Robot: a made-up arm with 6 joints.
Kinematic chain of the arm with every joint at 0, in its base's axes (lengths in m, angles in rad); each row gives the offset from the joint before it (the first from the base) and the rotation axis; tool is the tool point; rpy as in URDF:
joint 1: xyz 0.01 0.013 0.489 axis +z
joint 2: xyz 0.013 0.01 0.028 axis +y
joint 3: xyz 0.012 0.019 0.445 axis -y
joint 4: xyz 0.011 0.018 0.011 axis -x
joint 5: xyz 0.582 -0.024 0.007 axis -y
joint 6: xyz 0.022 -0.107 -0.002 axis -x
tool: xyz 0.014 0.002 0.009 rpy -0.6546 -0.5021 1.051
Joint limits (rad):
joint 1: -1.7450..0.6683
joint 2: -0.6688..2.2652
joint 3: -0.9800..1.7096
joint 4: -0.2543..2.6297
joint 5: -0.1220..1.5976
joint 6: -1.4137..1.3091
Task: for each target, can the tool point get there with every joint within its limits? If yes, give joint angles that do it. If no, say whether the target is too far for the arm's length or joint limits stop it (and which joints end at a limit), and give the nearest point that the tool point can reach.
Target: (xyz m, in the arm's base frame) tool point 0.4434 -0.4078 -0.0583
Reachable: yes | joints -1.0406 1.4841 -0.0251 2.2530 0.9396 -0.2574
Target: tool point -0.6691 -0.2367 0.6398
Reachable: no: joint limits stop it (at a limit: joint 1, joint 4, joint 6) | nearest point -0.1504 -0.3280 0.6398 | short by 0.527 m
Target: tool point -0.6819 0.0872 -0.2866
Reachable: no: joint limits stop it (at a limit: joint 2, joint 4, joint 6) | nearest point -0.2527 0.0412 -0.0976 | short by 0.471 m
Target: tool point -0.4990 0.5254 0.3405
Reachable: no: joint limits stop it (at a limit: joint 2, joint 3, joint 4, joint 6) | nearest point -0.2250 0.2496 0.2289 | short by 0.405 m
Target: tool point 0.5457 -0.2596 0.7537
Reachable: yes | joints -0.6708 -0.0802 -0.5928 1.9929 0.4440 0.8925
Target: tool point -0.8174 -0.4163 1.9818
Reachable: no: too far | nearest point -0.5051 -0.2542 1.4366 | short by 0.649 m
